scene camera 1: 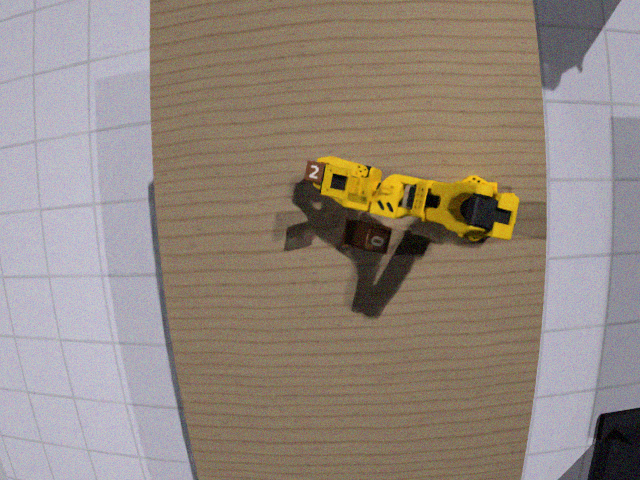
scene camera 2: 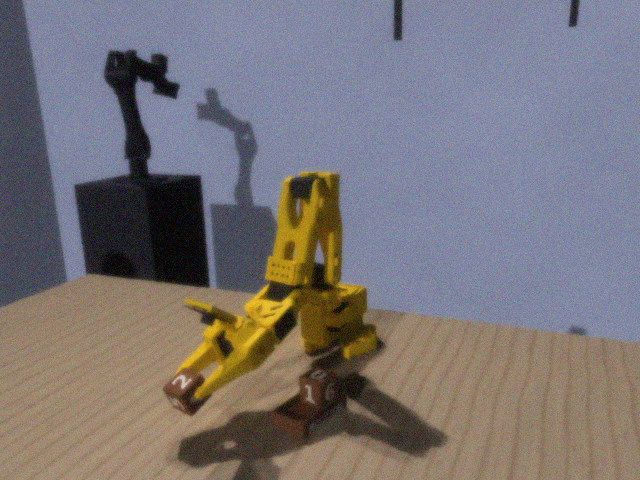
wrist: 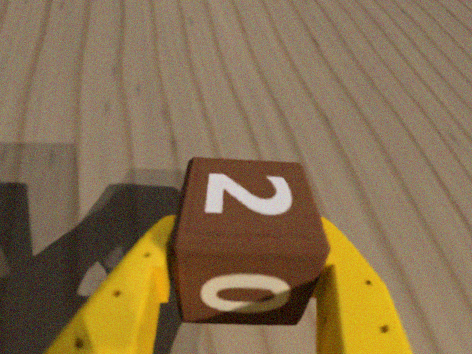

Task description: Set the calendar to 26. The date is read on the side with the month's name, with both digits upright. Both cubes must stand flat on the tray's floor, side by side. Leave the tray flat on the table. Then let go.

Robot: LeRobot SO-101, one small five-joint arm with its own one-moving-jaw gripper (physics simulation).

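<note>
My gripper is shut on a brown cube, above the table, apart from the tray. The held cube is tilted. Its white 2 lies sideways in the wrist view, with a 0 on the nearer face. The brown tray rests on the table in shadow. The other cube stands in one end, with 0 on top, 1 towards the empty half and an upright 6 on a long side. The month's name is not legible.
The arm's yellow base stands behind the tray on the wooden table. The arm's upper links rise above the table. A black box with a dark arm stands beyond the table.
</note>
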